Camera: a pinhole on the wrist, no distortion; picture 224 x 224 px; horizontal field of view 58.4 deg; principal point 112.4 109.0 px. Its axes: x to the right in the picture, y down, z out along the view. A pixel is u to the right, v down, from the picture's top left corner.
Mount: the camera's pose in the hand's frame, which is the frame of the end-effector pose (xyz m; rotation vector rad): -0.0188 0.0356 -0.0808 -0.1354 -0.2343 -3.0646
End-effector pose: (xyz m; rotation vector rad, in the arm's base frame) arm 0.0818 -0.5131 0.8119 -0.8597 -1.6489 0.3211
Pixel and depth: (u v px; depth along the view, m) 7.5 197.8 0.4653
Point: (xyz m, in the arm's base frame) -0.3177 -0.2887 0.9595
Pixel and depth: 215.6 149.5 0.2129
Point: -0.0424 -0.5381 0.6818
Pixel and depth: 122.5 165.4 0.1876
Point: -0.0185 -0.4841 0.7671
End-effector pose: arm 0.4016 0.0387 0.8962 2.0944 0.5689 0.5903
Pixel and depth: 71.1 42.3 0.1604
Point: 0.4799 -0.0484 0.9626
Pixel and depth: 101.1 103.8 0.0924
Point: 0.4117 0.0018 0.9339
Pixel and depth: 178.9 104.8 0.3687
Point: 0.5055 -0.2553 0.8008
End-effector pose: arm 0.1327 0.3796 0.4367 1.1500 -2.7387 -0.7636
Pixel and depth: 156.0 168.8 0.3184
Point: 0.1161 0.5147 0.2160
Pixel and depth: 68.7 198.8 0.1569
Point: 0.0933 0.3860 0.3585
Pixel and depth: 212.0 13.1 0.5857
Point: -0.0393 1.0016 0.2320
